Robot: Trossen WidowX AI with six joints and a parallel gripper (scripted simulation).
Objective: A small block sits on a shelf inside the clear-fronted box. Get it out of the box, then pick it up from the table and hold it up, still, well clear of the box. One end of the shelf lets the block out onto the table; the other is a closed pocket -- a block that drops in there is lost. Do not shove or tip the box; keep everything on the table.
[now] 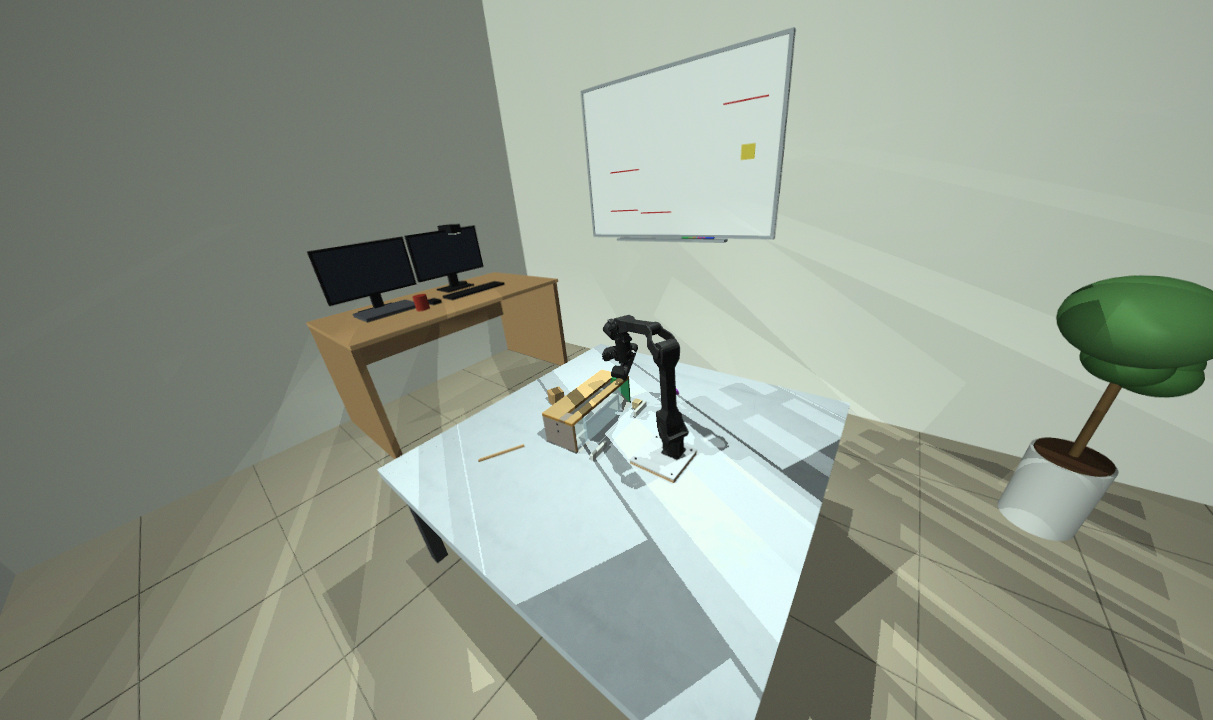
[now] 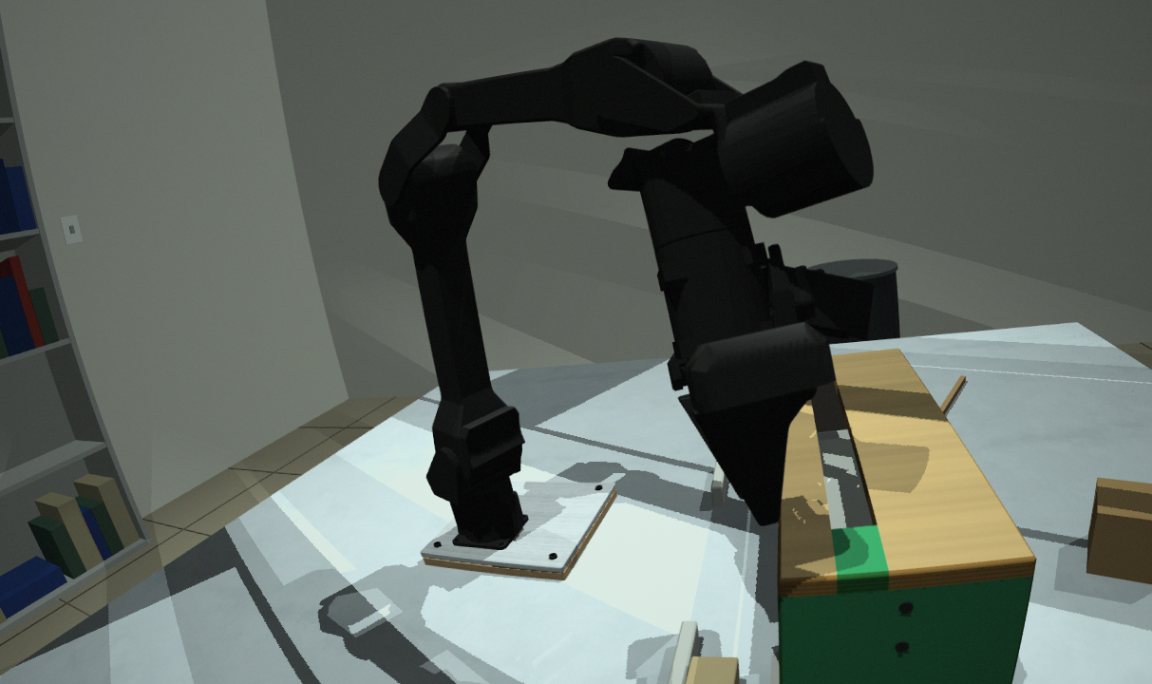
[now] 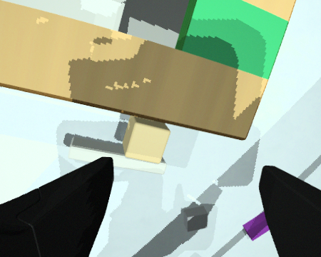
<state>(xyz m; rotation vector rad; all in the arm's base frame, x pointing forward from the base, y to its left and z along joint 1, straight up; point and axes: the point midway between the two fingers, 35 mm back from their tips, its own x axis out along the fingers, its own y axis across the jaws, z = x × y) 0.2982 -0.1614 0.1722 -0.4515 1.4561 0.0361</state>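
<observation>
My gripper tip is now 140 mm above the small pale block, 30 mm past it and 20 mm to the left of it. From my gripper tip the other things lie so: brown cube 300 mm ahead, 130 mm to the left, 120 mm below; then box 160 mm to the left, 90 mm below, 40 mm ahead; then purple piece 210 mm to the right, 150 mm below, 110 mm behind.
</observation>
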